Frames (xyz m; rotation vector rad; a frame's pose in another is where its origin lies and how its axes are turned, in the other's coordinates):
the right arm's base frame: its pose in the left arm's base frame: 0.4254 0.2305 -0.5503 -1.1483 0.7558 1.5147
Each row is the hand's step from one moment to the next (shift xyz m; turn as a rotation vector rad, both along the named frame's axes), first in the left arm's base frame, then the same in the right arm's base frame.
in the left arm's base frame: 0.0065 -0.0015 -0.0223 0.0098 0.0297 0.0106
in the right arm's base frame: 0.0203 -0.0036 -0.0108 0.0007 -0.0182 0.0276
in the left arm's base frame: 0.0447 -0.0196 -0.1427 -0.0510 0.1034 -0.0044
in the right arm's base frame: 0.1264 -0.0235 -0.0788 0.0409 0.0228 0.1055
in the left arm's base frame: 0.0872 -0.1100 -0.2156 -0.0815 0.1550 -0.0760
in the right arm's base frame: 0.1624 -0.0337 -0.1966 0.1261 0.0459 0.1358
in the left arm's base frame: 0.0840 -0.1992 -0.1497 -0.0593 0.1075 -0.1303
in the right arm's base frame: 0.0691 -0.0142 -0.2533 0.1599 0.0423 0.0684
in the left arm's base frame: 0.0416 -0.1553 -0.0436 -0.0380 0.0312 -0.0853
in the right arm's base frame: -0.0145 0.0045 -0.1659 0.0907 0.0370 0.0094
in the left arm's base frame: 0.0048 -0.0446 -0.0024 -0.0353 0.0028 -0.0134
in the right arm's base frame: -0.0136 0.0071 -0.0422 0.0134 0.0345 0.0077
